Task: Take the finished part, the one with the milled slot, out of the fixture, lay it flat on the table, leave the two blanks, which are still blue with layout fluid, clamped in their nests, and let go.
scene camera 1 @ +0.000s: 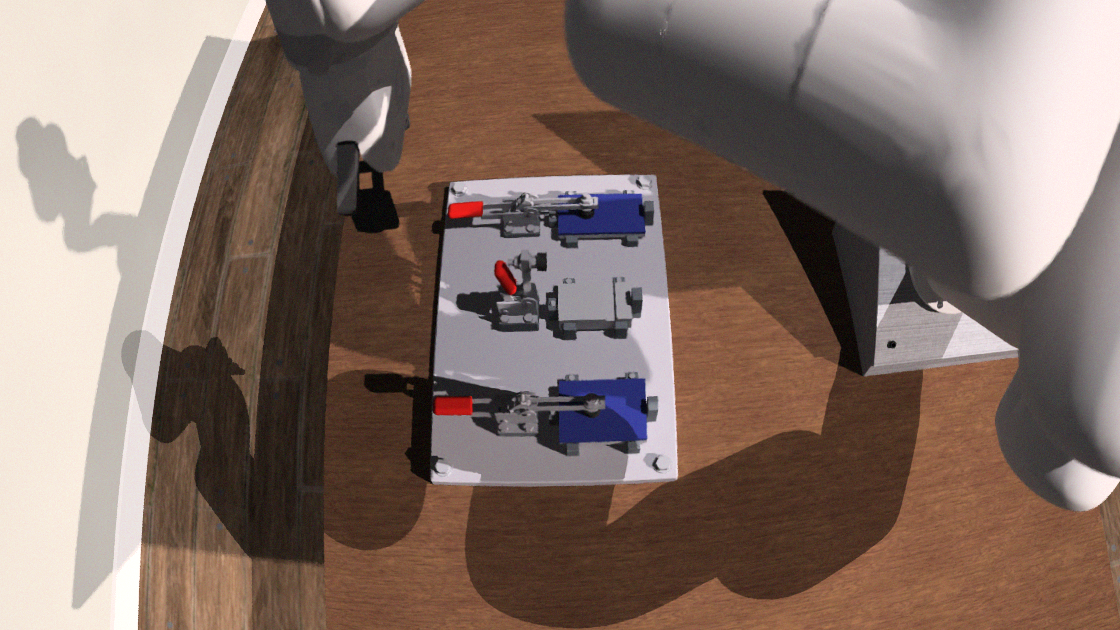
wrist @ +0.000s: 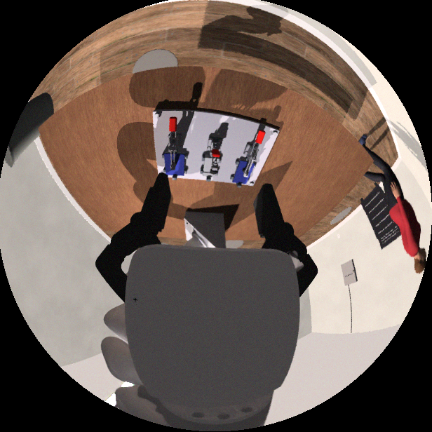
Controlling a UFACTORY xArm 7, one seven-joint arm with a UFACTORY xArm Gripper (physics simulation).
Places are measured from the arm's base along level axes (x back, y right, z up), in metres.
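Pixels of known places: gripper, fingertip midpoint: (scene camera 1: 384,175).
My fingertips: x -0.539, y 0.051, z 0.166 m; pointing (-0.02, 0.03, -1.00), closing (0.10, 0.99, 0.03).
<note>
Ahead of a thing's pixels: the offset from my fingertips to its top centre. "spot": to the spot under its first point. Level surfaces: height alone.
The finished part @(dz -0.242, dx +0.152, dy -0.001 m) (scene camera 1: 587,304) (wrist: 210,165), bare grey with a narrow slot line near one end, sits in the middle nest of the fixture plate @(dz -0.268, dx +0.110, dy +0.005 m) (scene camera 1: 603,351) (wrist: 200,125). The middle clamp's red handle @(spot: dz -0.182, dx +0.073, dy +0.003 m) (scene camera 1: 505,277) (wrist: 216,153) is raised and its arm is swung back off the part. One blue blank @(dz -0.252, dx +0.178, dy +0.106 m) (scene camera 1: 618,224) (wrist: 242,175) and another blue blank @(dz -0.247, dx +0.142, dy -0.111 m) (scene camera 1: 579,429) (wrist: 180,166) lie in the outer nests, with clamp arms down on them. My gripper (scene camera 1: 361,205) (wrist: 214,187) is wide open and empty, raised and away from the part, past the plate's handle side in the scene view.
The outer clamps' red handles @(dz -0.231, dx +0.039, dy +0.126 m) (scene camera 1: 465,209) @(dz -0.226, dx +0.009, dy -0.092 m) (scene camera 1: 453,405) lie low toward the plate's left edge in the scene view. Bolt heads stand at the plate corners. A metal block (scene camera 1: 891,321) stands on the wooden table @(dz -0.283 m) (scene camera 1: 744,368) to the right, partly under the arm.
</note>
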